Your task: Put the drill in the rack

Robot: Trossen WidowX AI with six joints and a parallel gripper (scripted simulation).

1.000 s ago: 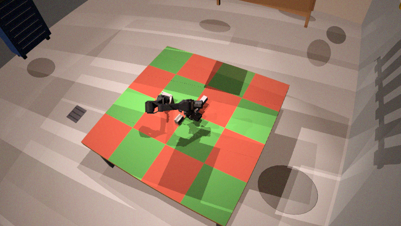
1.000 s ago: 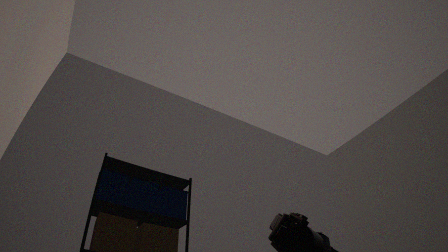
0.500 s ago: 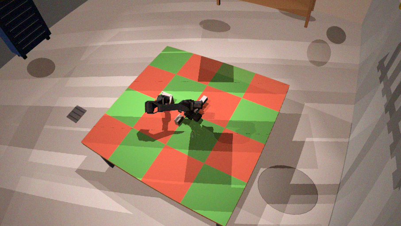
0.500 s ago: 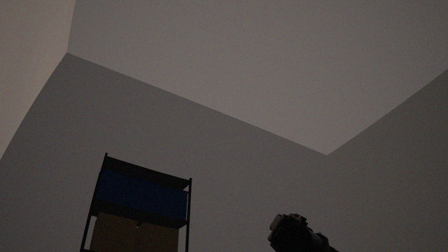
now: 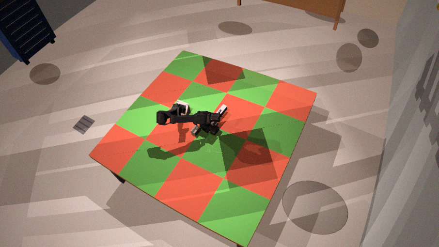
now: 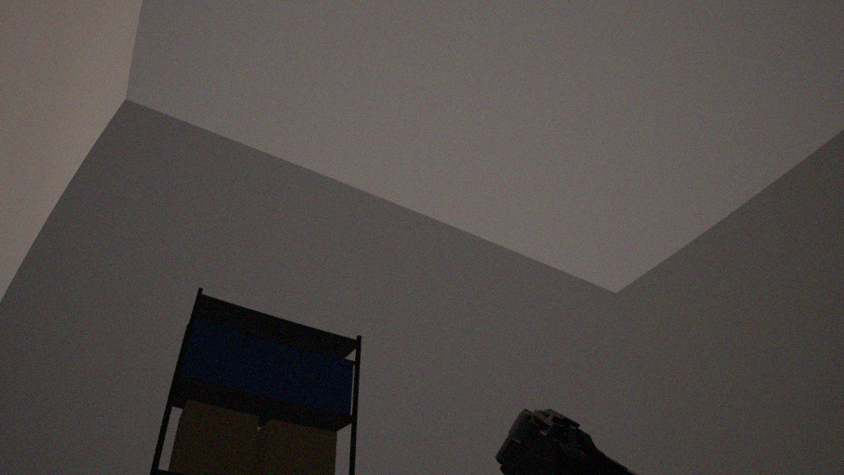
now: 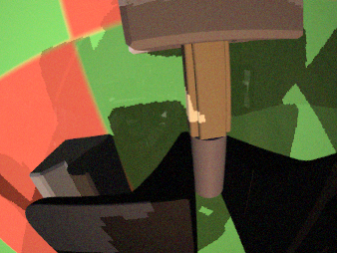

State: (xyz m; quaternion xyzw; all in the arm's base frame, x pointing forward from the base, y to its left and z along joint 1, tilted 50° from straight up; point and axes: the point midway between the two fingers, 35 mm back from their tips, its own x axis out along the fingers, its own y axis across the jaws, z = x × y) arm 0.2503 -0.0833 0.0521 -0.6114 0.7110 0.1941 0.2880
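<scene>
The drill is 5 cm to the left of my gripper tip, 4 cm above it and 1 cm ahead of it. From my gripper tip the other things lie so: small grey block: 8 cm behind, 2 cm to the right, 1 cm above.
</scene>
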